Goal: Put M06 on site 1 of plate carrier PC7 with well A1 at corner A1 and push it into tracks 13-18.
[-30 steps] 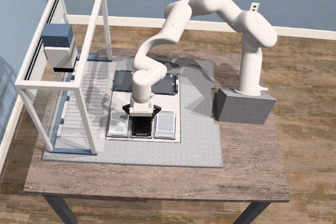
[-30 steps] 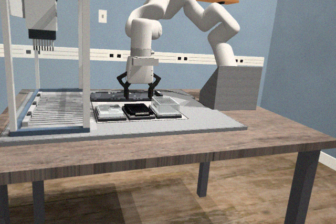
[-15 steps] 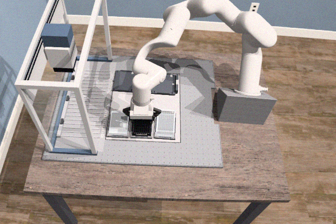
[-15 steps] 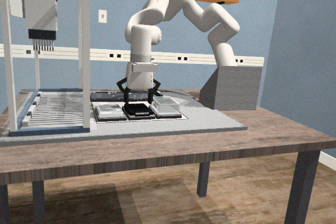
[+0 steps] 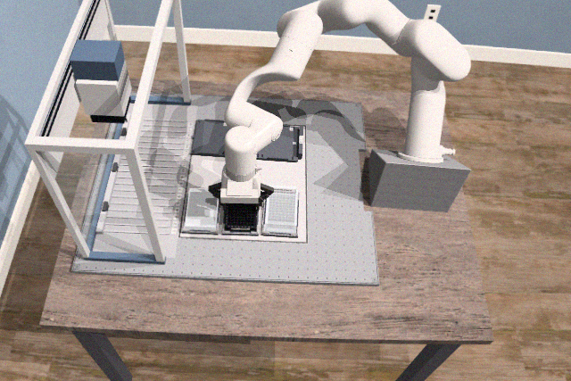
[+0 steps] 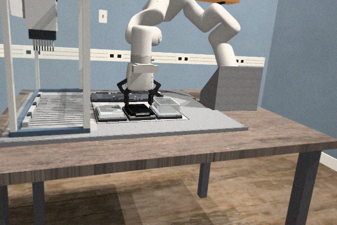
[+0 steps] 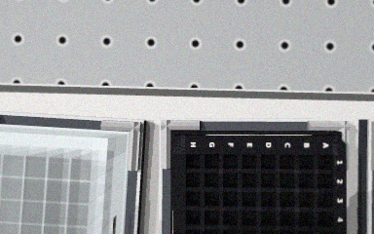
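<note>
My gripper is now 3 cm above the black 96-well plate M06. From my hand the other things lie so: clear deep-well block M09: 11 cm behind, 2 cm below; dark nest S2: 4 cm below; white plate M60: 11 cm ahead, 3 cm below.
</note>
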